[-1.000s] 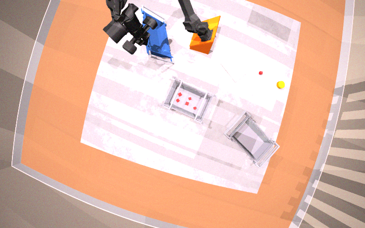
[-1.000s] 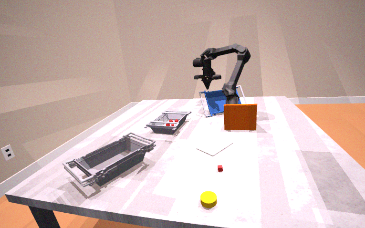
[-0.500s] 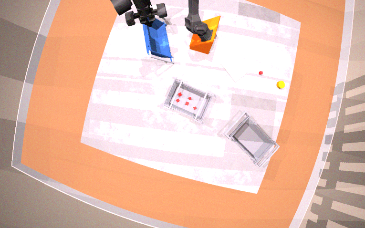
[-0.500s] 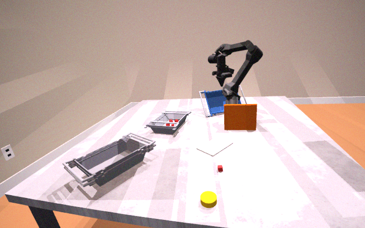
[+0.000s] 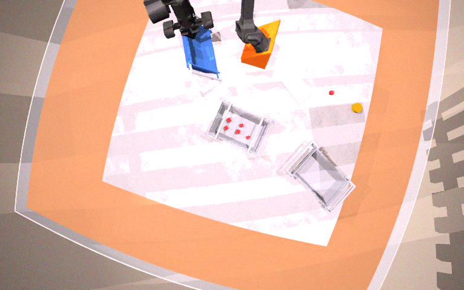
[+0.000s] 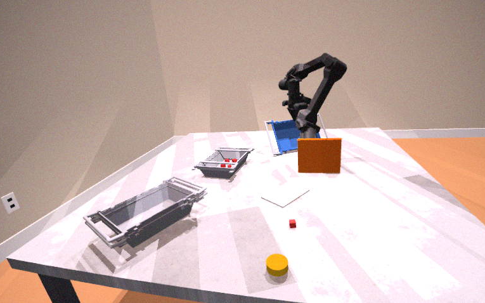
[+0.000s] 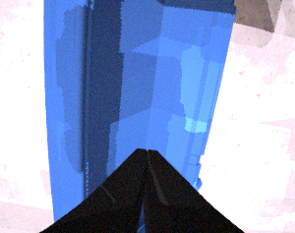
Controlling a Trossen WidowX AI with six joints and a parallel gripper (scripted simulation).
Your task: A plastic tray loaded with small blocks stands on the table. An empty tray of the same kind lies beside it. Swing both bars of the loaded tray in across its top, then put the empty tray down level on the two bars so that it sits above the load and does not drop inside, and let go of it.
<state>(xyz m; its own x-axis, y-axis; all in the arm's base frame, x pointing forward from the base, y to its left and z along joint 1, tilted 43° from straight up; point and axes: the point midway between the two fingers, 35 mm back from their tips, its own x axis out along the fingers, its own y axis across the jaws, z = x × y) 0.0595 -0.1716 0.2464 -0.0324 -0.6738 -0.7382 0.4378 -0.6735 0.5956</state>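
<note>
The blue tray is 1 cm behind my gripper tip, 2 cm to the left of it and 7 cm below it. Round my gripper tip: red cube (1 cm ahead, 70 cm to the left, 14 cm below); flat white sheet (3 cm ahead, 51 cm to the left, 14 cm below); yellow disc (4 cm ahead, 86 cm to the left, 14 cm below).
</note>
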